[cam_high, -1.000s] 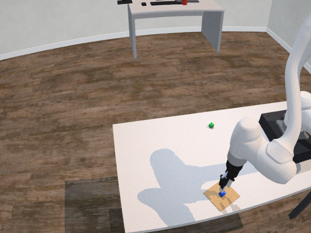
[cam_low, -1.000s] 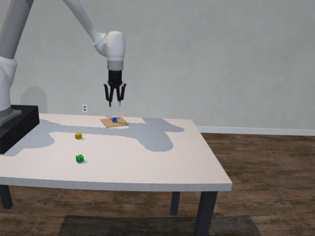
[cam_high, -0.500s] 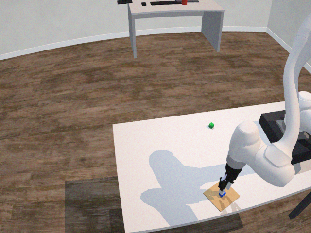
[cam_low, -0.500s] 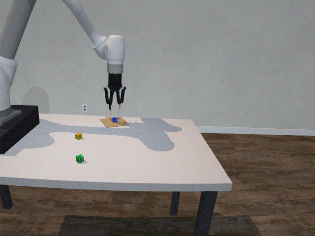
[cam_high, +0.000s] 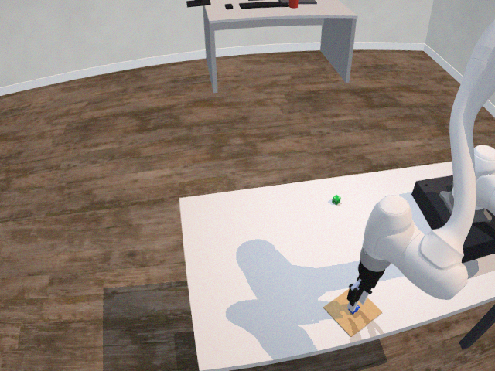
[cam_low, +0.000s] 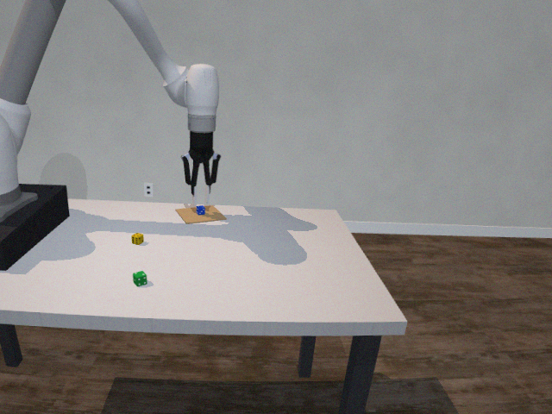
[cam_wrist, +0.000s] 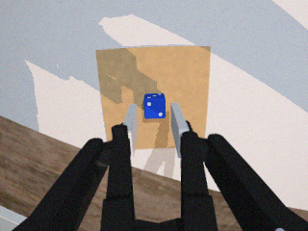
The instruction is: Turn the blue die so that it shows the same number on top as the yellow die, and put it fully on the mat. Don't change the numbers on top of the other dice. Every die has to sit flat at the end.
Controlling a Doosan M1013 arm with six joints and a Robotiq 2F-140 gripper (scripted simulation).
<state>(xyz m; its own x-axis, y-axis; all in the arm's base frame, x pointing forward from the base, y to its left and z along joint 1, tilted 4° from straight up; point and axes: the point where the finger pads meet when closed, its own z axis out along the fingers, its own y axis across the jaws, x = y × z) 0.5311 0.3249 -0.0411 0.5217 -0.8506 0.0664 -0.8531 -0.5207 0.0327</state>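
Right now my hand is 6 cm above the blue die. Also, from my hand: yellow die (27 cm to the right, 12 cm behind, 6 cm below); tan mat (7 cm below); green die (48 cm to the right, 6 cm below, 3 cm behind).
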